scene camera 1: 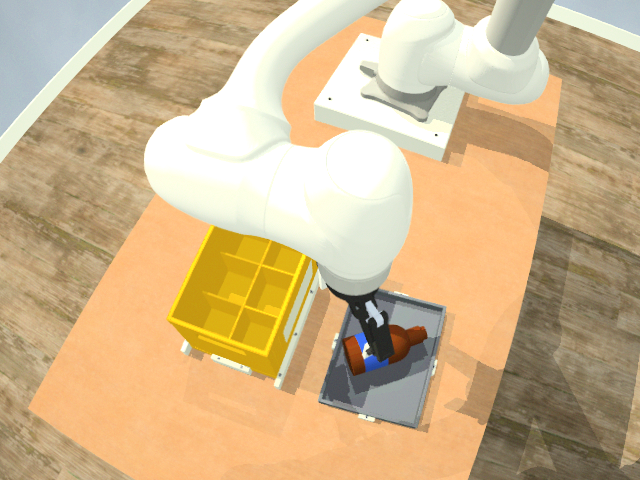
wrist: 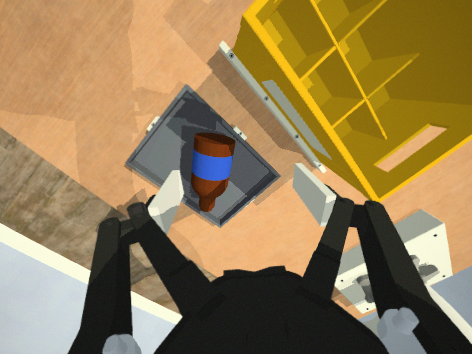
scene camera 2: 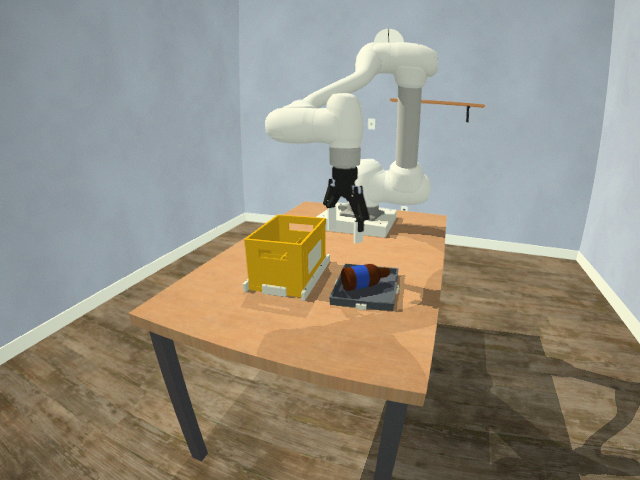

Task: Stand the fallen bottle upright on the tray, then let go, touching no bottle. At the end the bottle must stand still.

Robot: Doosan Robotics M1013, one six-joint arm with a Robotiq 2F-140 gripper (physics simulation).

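Frame: origin at the arm's base, x back, y right, z up, level; metres.
Where they show: gripper, between the fingertips: (scene camera 1: 349, 317) (wrist: 238, 178) (scene camera 2: 344, 235); arm's base, origin of its link: (scene camera 1: 405, 89).
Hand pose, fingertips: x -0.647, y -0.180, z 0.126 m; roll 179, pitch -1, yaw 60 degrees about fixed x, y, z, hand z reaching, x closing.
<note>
Things, the pixels of their top centre, and the offset from my fingertips. "*": a spot on its surface instead. Level surfaces: height alone.
- brown bottle, centre of its top: (wrist: 209, 185) (scene camera 1: 389, 339) (scene camera 2: 368, 265) dx +0.030, dy -0.070, dz -0.099 m
- grey tray, a spot on its surface: (scene camera 1: 398, 403) (wrist: 158, 157) (scene camera 2: 379, 301) * dx -0.052, dy -0.143, dz -0.172 m
- yellow crate, centre of its top: (wrist: 407, 68) (scene camera 1: 245, 266) (scene camera 2: 287, 227) dx -0.007, dy +0.200, dz -0.003 m
- wooden table, height of its surface: dz -0.178 m
A brown bottle (scene camera 1: 400, 342) (scene camera 2: 360, 276) (wrist: 212, 166) with a blue label lies on its side in the grey tray (scene camera 1: 398, 403) (scene camera 2: 382, 301) (wrist: 152, 155). Its base is toward the crate side and its neck points away from the crate. My gripper (scene camera 2: 345, 227) (wrist: 238, 178) is open and empty, with its fingers pointing down. It hangs above the height of the bottle, apart from it. In the wrist view, the bottle is mostly beyond and left of the gap, its neck near the left finger. In scene camera 1, one finger hides part of the bottle; the arm hides much of the other finger.
A yellow crate (scene camera 1: 227, 338) (scene camera 2: 273, 268) (wrist: 352, 167) with compartments stands beside the tray, higher than its walls. White brackets hold the crate and tray on the wooden table (scene camera 1: 155, 413) (scene camera 2: 289, 341). The arm's white base plate (scene camera 1: 382, 131) (scene camera 2: 379, 227) (wrist: 422, 225) is behind.
</note>
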